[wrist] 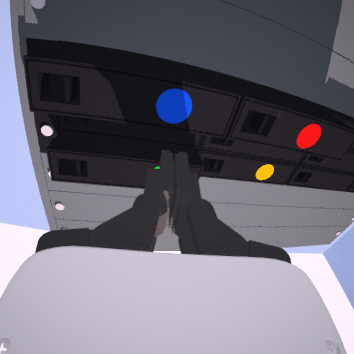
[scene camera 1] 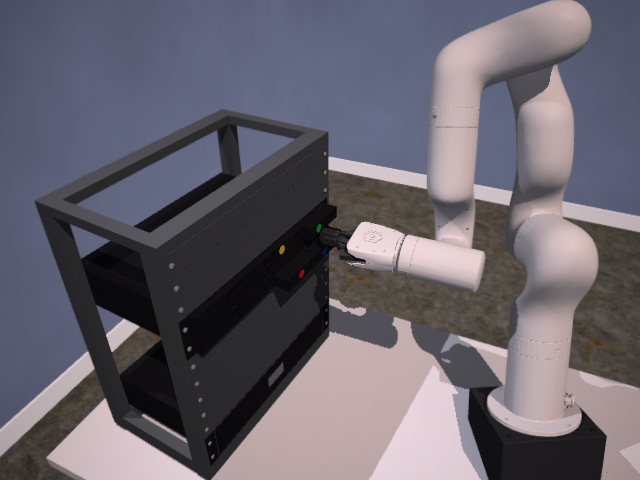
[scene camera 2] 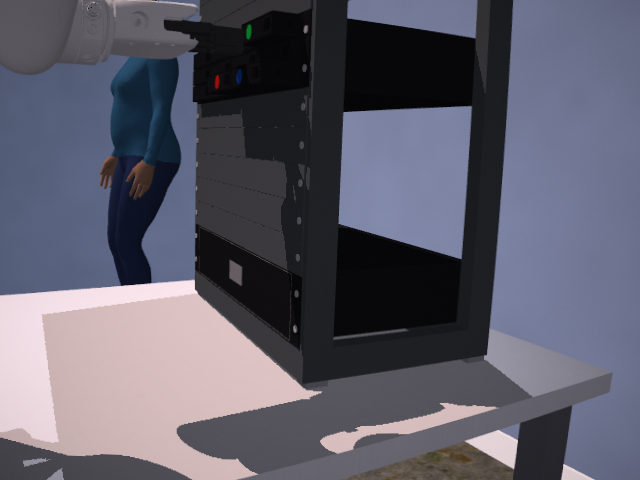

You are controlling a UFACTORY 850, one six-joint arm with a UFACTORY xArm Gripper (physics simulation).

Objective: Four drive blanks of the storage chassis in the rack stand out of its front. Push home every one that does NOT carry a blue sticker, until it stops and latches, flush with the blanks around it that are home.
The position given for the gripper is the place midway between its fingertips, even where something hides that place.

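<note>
Scene camera 2 shows a rack (scene camera 2: 270, 255) together with the gripper (scene camera 2: 240, 42). In the view from the wrist, the gripper appears at (wrist: 170, 168) and the rack (wrist: 253, 99) is visible too. Scene camera 1 takes in the rack (scene camera 1: 232, 276) as well as the gripper (scene camera 1: 321, 235).
</note>
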